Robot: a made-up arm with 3 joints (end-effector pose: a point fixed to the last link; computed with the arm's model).
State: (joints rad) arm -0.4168 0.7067 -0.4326
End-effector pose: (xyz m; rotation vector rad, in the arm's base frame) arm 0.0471 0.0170 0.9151 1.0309 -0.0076 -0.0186
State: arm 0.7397 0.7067 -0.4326
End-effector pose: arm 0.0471 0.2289 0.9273 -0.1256 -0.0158 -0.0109
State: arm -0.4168 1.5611 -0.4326
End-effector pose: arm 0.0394 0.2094 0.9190 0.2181 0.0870 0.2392
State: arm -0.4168 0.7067 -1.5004
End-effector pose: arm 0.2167 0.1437 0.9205 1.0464 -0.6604 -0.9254
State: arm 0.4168 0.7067 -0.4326
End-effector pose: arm 0.0471 0.1705 0.9493 0.1973 -0.0139 -0.0133
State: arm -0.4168 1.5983 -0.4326
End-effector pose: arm 0.0379 0.2173 0.9156 0.1825 0.0908 0.2496
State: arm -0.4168 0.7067 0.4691
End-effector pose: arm 0.0557 -0.1629 0.9358 0.8592 0.5330 0.7335
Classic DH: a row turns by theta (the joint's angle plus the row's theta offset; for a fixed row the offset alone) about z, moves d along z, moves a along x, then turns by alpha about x. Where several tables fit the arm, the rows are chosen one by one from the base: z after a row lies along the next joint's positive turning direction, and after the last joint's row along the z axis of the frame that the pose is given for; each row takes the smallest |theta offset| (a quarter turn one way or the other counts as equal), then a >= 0, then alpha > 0; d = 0 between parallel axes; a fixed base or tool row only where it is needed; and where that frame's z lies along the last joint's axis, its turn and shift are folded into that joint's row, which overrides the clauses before.
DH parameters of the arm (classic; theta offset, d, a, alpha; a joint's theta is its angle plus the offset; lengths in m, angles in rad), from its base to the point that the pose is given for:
base (fixed): 1.5708 0.7589 0.1323 -1.5708
joint 1: 0.2805 0.1388 -0.0234 0.3327
joint 2: -0.4372 -0.413 -0.2242 1.1363
joint 3: -1.1907 0.3409 -0.1884 1.1411
tool (fixed): -0.1288 -0.0971 0 0

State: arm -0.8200 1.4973 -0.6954
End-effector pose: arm 0.0586 0.1749 0.9187 0.7311 -0.1507 0.0493
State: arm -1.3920 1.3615 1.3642
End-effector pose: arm 0.2453 -0.2486 0.8578 0.6120 0.7598 1.8176
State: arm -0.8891 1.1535 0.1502
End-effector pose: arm 0.0522 -0.0811 0.9160 0.9503 0.3499 0.6278
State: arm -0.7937 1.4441 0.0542
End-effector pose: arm 0.0476 0.0263 0.9746 0.5934 0.3762 0.5655
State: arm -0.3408 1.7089 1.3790
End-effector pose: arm 0.2449 0.2003 1.1398 -0.4062 1.7305 0.9916
